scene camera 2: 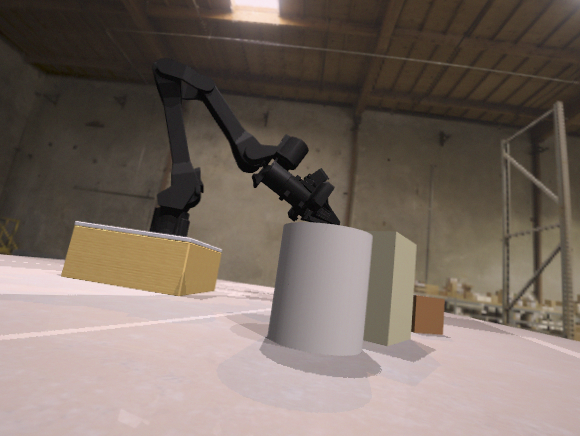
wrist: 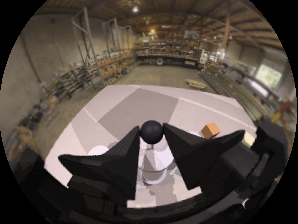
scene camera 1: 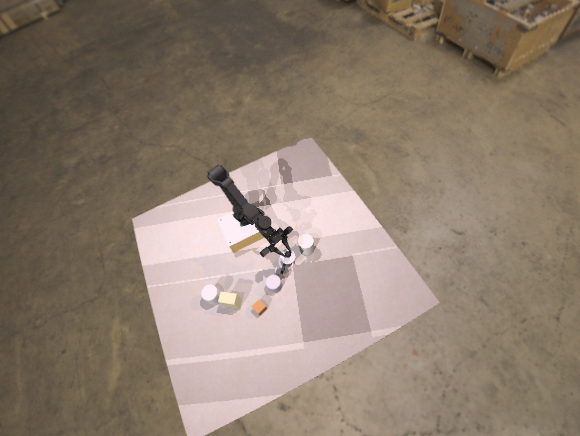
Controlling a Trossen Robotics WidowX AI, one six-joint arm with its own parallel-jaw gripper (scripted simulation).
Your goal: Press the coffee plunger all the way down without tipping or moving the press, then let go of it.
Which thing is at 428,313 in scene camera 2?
An orange cube.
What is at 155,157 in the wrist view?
A coffee press.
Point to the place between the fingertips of my gripper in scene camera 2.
336,224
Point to a cylinder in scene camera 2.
319,303
